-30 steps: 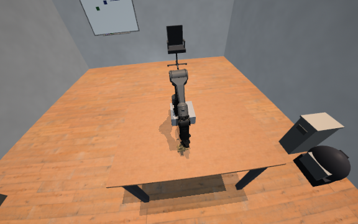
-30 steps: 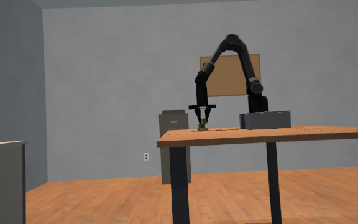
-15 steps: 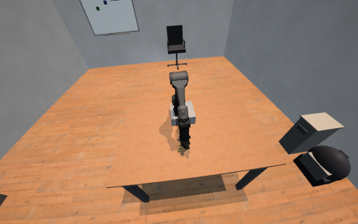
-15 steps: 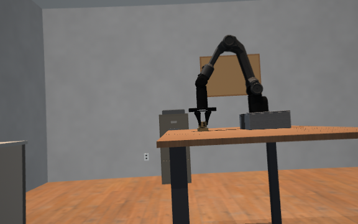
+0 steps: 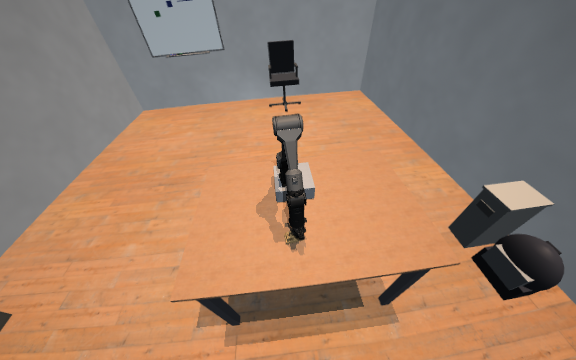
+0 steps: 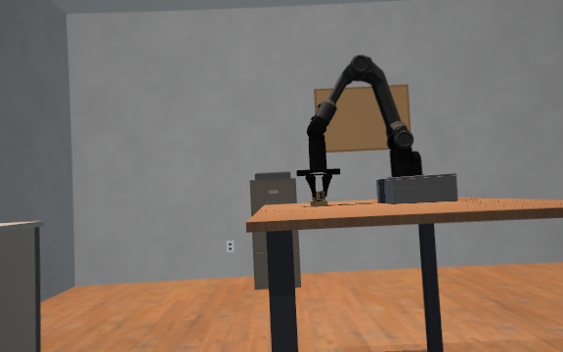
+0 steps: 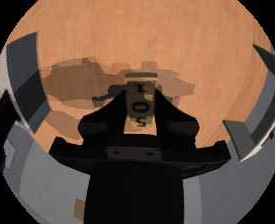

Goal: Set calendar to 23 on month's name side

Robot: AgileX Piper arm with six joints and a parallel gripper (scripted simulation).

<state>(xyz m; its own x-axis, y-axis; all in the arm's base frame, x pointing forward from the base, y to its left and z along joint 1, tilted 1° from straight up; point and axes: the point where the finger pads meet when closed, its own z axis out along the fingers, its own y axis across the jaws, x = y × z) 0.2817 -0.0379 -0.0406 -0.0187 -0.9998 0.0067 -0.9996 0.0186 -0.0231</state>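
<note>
The tan calendar cube lies right at my hand. From my hand the other things lie so: tan calendar tray (3 cm below, 2 cm to the right).
</note>
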